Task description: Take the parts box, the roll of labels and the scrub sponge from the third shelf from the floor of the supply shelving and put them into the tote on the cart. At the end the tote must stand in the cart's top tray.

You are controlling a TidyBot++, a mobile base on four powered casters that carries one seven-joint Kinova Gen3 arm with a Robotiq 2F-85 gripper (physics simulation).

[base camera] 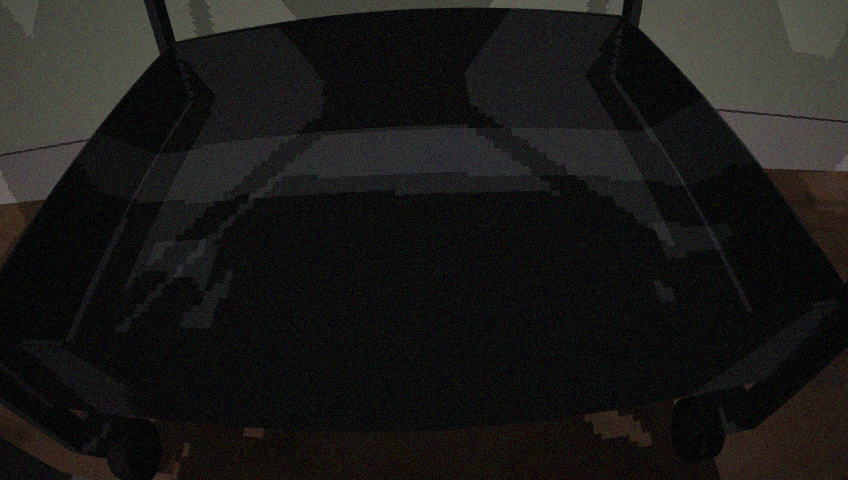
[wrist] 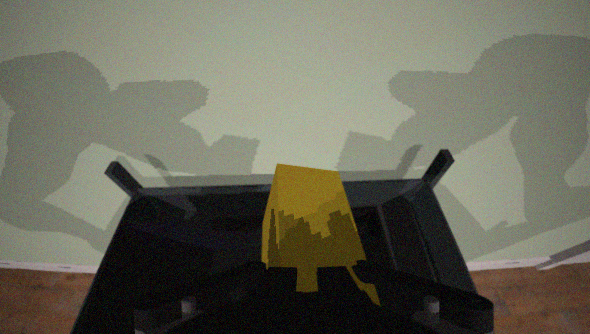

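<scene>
My gripper (wrist: 308,255) is shut on a yellow box (wrist: 310,215), which looks like the parts box. The box reaches forward past the dark fingertips, and part of it is hidden behind them. It is over the dark cart in the wrist view, and its height above the cart cannot be told. The cart's upper tray (wrist: 452,240) has upright posts at its far corners. The base camera view shows the cart's dark lower tray (base camera: 416,267) close in front. The tote cannot be made out in the dark. The label roll, the sponge and the shelving do not show.
A pale wall (wrist: 300,60) (base camera: 71,77) with shadows of the arm stands behind the cart. Cart casters (base camera: 133,446) (base camera: 697,431) stand low at both sides in the base camera view. Brown floor (wrist: 40,300) (base camera: 416,446) shows around the cart.
</scene>
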